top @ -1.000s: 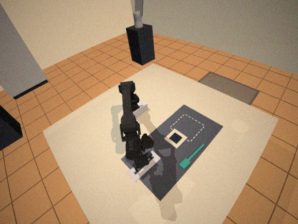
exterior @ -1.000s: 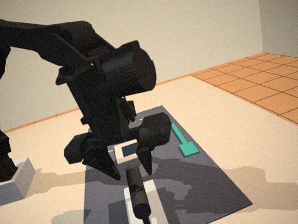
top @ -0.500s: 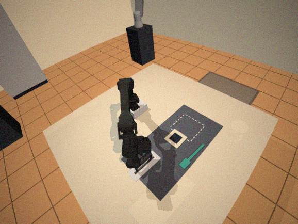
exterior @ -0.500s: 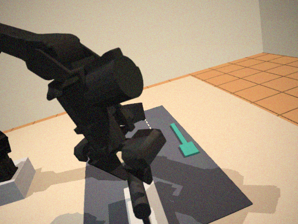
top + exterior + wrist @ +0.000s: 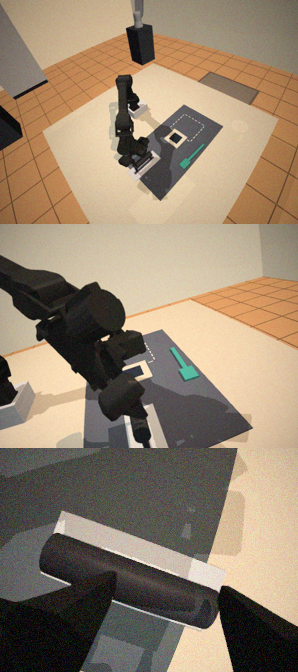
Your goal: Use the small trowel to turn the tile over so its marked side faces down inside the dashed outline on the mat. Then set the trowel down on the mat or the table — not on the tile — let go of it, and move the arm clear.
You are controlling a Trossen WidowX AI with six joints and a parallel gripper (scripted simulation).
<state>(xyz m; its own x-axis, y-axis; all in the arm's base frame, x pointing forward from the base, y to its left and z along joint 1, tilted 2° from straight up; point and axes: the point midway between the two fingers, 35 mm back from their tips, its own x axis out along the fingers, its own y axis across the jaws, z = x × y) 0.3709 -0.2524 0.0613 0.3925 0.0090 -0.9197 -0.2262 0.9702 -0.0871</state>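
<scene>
My gripper tip is 10 mm past the dark-handled float, 40 mm to the right of it and 60 mm above it. Also, from my gripper tip: white tile: 290 mm to the left, 90 mm below; teal trowel: 150 mm ahead, 250 mm to the left, 90 mm below; grey mat: 10 mm ahead, 270 mm to the left, 120 mm below.
</scene>
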